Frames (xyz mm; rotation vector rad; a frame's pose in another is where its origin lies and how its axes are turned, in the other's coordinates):
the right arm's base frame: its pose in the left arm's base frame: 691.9 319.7 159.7 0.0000 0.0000 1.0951
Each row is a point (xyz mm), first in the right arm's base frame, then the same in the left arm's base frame.
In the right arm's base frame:
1: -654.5 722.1 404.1
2: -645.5 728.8 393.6
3: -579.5 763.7 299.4
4: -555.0 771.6 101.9
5: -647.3 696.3 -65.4
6: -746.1 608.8 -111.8
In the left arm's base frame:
1: -249.8 68.6 563.8
2: -251.6 79.6 553.3
3: -252.4 154.3 459.1
4: -248.2 179.7 261.6
5: -223.5 63.1 94.3
6: -191.0 -64.8 47.9

